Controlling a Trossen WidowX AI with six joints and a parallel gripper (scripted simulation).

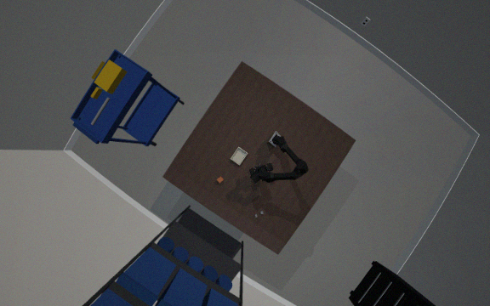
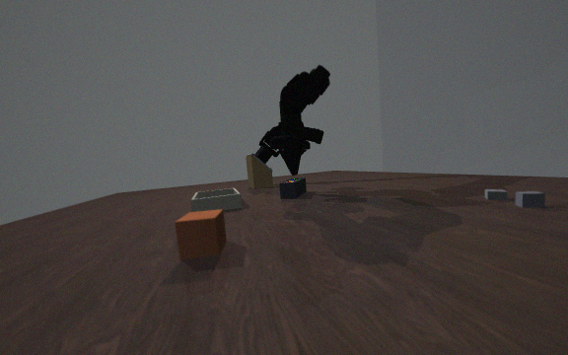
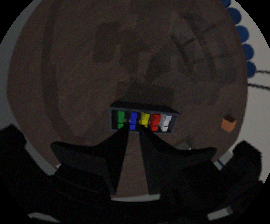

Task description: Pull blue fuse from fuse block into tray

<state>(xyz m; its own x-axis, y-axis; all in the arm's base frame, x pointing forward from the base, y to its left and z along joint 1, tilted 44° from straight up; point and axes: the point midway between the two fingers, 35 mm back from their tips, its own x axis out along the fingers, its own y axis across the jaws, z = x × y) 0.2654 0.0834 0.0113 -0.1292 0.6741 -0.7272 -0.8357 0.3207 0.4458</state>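
Right now my gripper tip is 3 cm above the blue fuse. The rest, counted from my gripper tip: tray: 21 cm to the right, 5 cm below, 4 cm ahead.
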